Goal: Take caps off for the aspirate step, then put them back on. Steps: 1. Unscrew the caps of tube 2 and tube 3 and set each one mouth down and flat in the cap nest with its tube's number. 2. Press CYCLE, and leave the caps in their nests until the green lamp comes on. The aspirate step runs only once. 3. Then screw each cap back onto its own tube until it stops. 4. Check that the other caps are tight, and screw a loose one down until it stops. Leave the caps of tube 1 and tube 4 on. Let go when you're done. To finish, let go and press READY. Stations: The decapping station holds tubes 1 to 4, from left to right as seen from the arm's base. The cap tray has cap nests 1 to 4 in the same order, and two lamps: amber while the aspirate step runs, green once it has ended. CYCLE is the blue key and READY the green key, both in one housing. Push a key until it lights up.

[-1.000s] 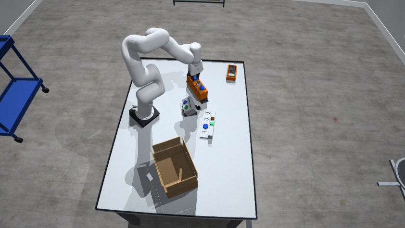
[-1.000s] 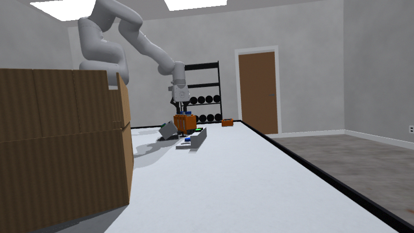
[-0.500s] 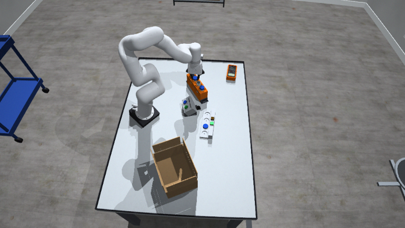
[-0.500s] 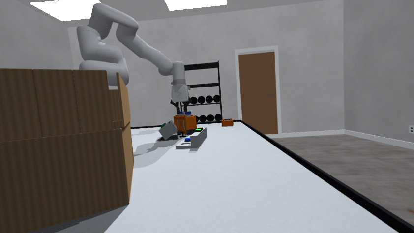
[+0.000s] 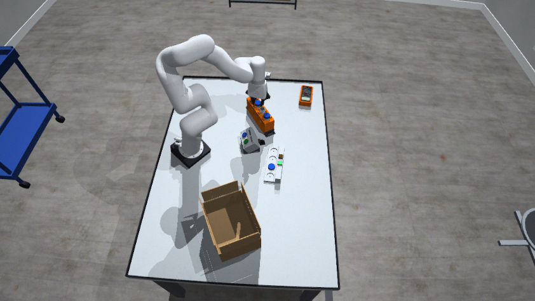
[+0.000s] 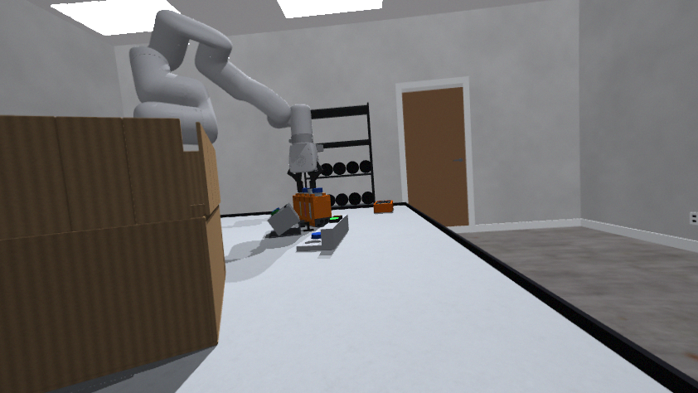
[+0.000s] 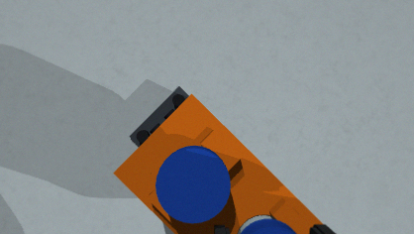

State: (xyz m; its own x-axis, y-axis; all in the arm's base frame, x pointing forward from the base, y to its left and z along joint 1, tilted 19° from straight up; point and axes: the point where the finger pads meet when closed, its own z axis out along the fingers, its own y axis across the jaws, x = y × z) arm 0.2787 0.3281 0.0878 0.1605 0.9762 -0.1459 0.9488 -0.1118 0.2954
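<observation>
Right now the blue cap is 1 cm below my hand. From my hand the other things lie so: green key 3 cm behind, 23 cm to the right, 6 cm below; then blue key 5 cm behind, 19 cm to the right, 6 cm below; then grey key housing 2 cm behind, 21 cm to the right, 7 cm below.
</observation>
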